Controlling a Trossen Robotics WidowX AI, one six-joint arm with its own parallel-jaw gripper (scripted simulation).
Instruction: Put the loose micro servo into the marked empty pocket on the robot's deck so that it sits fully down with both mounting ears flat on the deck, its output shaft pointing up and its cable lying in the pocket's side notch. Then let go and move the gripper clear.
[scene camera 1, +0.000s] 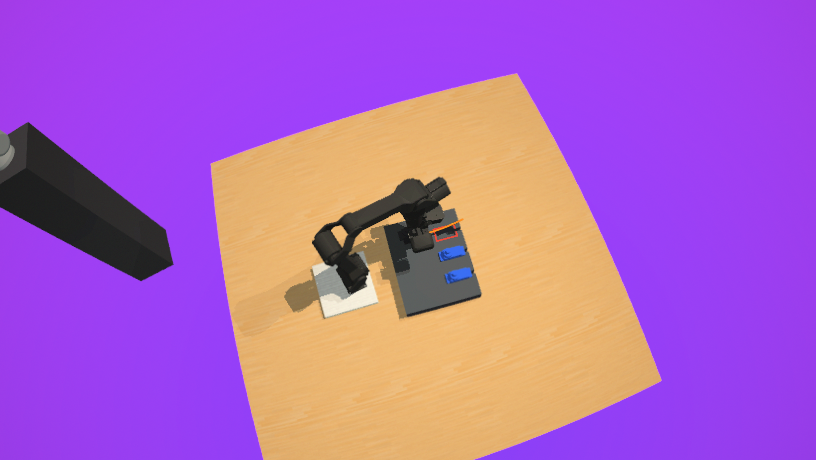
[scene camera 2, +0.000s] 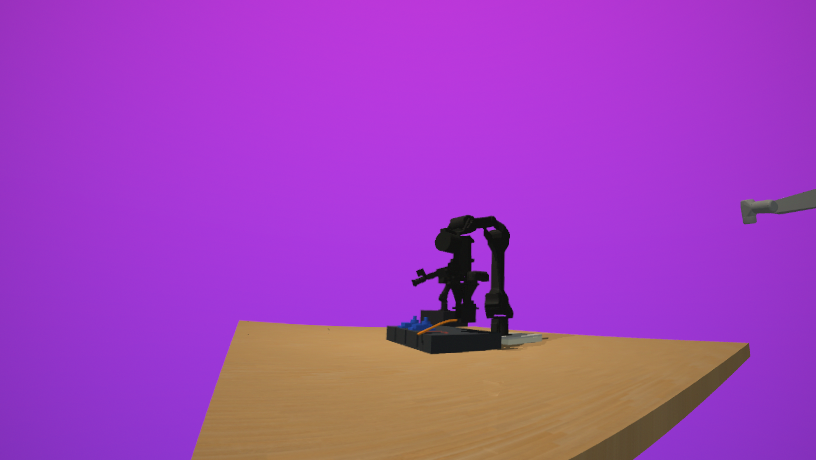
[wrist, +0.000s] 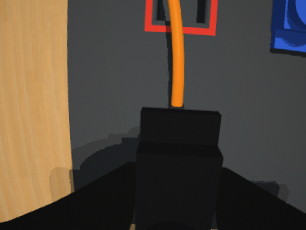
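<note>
Scene camera 1 shows a dark grey deck (scene camera 1: 421, 277) and my gripper (scene camera 1: 416, 231). Scene camera 2 likewise shows my gripper (scene camera 2: 461, 306) and the deck (scene camera 2: 469, 340). Visible in the wrist view: a micro servo (wrist: 178, 162), the deck (wrist: 235, 72) and my gripper (wrist: 176, 175).
</note>
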